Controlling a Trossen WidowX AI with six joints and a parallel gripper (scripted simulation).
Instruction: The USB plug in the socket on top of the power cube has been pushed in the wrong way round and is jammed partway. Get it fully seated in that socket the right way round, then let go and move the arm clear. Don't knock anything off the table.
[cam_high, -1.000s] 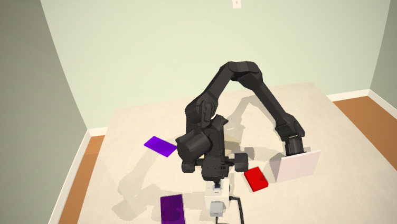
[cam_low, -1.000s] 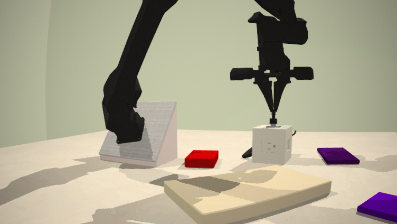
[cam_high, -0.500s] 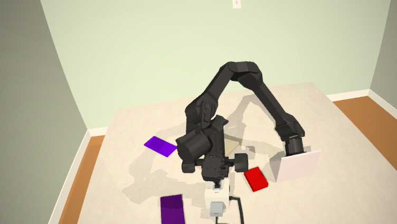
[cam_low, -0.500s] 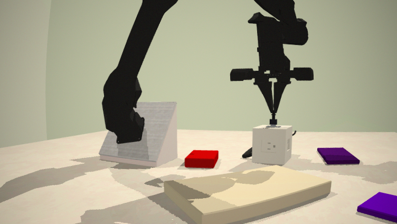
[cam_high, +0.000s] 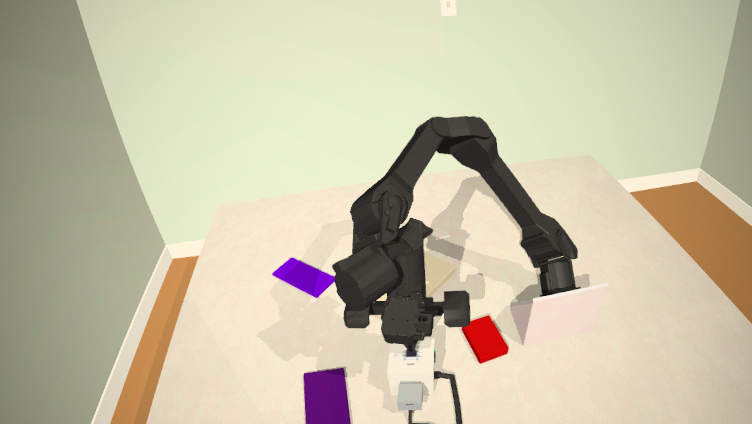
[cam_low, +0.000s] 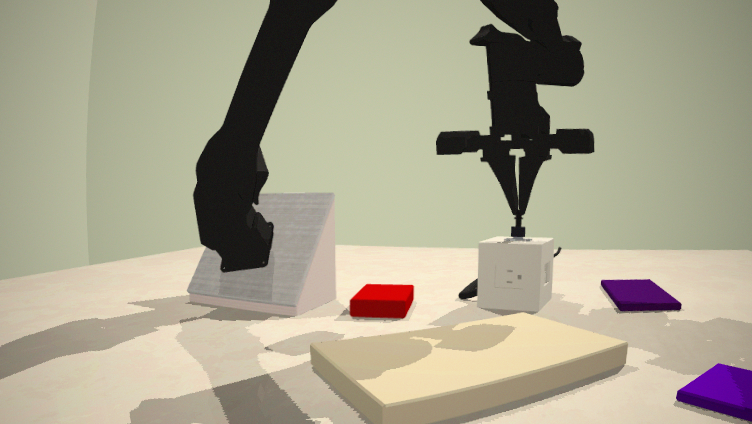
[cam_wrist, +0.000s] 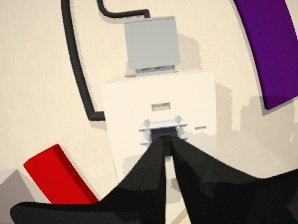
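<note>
Right now my gripper tip is 2 cm above the USB plug. Round my gripper tip: socket (4 cm below); then cream board (4 cm behind, 25 cm to the right, 10 cm below); then red block (16 cm behind, 4 cm to the right, 10 cm below).
</note>
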